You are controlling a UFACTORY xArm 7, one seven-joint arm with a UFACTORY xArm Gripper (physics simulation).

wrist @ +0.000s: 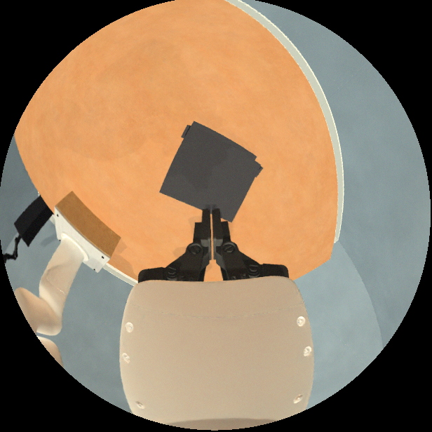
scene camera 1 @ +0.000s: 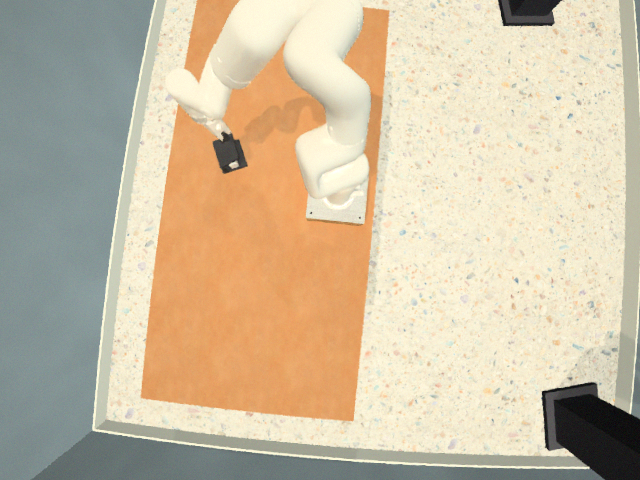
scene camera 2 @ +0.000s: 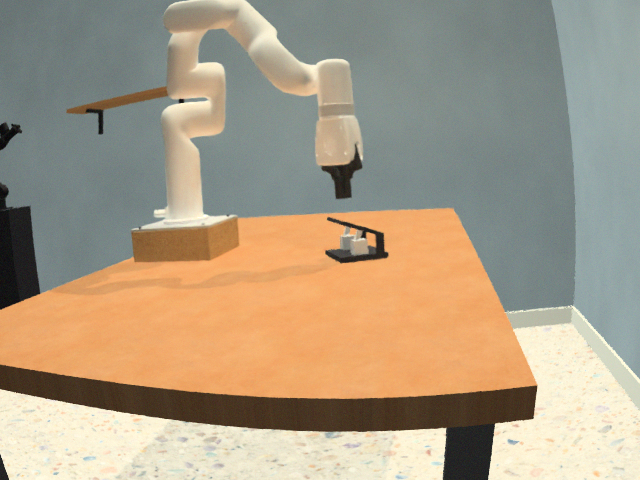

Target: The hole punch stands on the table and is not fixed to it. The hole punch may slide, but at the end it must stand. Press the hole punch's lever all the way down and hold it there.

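Frame: origin at the arm's base, x back, y right, z up, level; centimetres.
Where they show: gripper, fingertip midpoint: (scene camera 1: 224,139) (scene camera 2: 343,198); arm's base, origin of the base link: (scene camera 1: 337,193) (scene camera 2: 186,221).
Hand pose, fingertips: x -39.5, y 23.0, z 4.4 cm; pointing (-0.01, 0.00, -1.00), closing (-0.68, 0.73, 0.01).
Note:
Each offset is from my fingertips to the top centre of the thing. "spot": to the spot under its first point. Level surfaces: height alone.
The black hole punch {dx -2.0, dy -1.4, dz -4.2 cm} (scene camera 1: 231,153) (scene camera 2: 356,245) stands upright on its flat base on the orange table {dz -12.7 cm} (scene camera 1: 248,310) (scene camera 2: 268,330) (wrist: 115,90). Its black lever {spot: dx -2.0, dy +4.3, dz -5.4 cm} (scene camera 2: 356,225) (wrist: 210,167) is raised, slanting up from the hinge post at the right to its free end at the left in the scene camera 2 view. Two light grey blocks show under the lever. My gripper (scene camera 2: 342,197) (wrist: 211,219) is shut and empty. It points down, above the lever's free-end side, with a gap between fingertips and lever. In the wrist view the fingertips overlap the lever's lower edge.
The arm's base stands on a wooden block (scene camera 2: 170,245) (wrist: 89,220) to the left of the hole punch in the scene camera 2 view. A wall shelf (scene camera 2: 124,99) and a black pedestal (scene camera 2: 18,248) are farther left. The table's edge lies beyond the hole punch.

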